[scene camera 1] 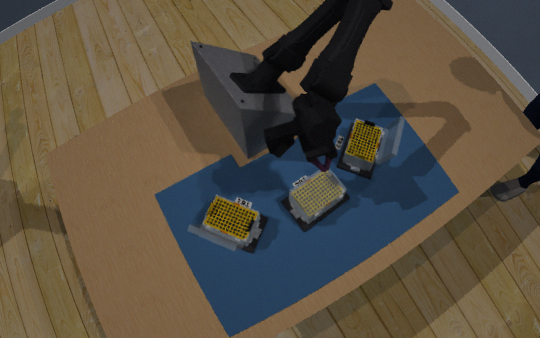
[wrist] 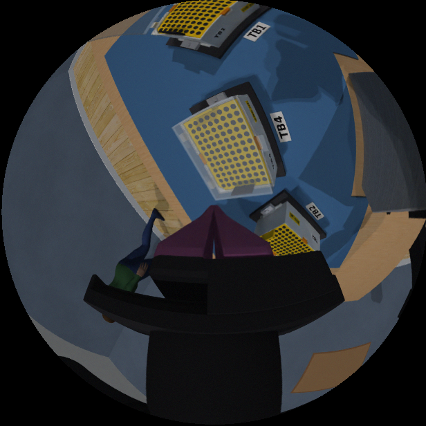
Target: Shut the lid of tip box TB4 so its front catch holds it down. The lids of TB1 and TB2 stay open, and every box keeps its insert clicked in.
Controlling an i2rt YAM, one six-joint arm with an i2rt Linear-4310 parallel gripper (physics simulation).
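Note:
Tip box TB4 stands mid-mat with its clear lid over the yellow insert. In the wrist view the lid's edge stands out past the box on the left, so it looks slightly raised; whether the catch holds is not clear. TB1 has its lid open. TB2 has its lid open. The yellow inserts of TB1 and TB2 look seated. My gripper is shut and empty, its purple fingertips at or above TB4's end facing TB2; contact is unclear.
A blue mat lies on the wooden table. The grey arm base block stands behind the boxes. Black trays sit under the boxes. A person is beyond the table edge.

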